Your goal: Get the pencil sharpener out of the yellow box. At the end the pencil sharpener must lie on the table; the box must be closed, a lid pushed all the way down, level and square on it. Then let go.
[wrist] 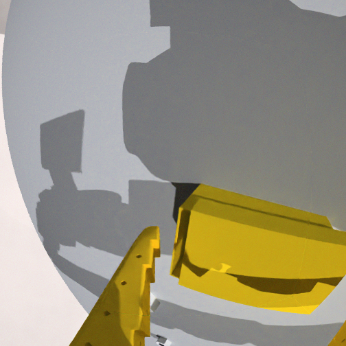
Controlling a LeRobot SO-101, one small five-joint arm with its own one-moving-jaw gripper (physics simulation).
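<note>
The yellow box point(260, 240) shows in the lower right of the wrist view, on the grey round table. A narrow yellow strip shows along its far edge with a dark line beside it, and a thin yellow rim runs down its left end. How the lid sits cannot be told. My gripper point(250, 275) is open and empty: one notched jaw stands left of the box, apart from it, and a bit of the other jaw shows at the bottom right corner. The pencil sharpener cannot be made out.
The grey round table point(100, 65) has its curved edge along the left, with a pale floor beyond. Wide shadows of the arm lie across it. A small light grey piece point(155, 304) shows beside the left jaw; what it is cannot be told.
</note>
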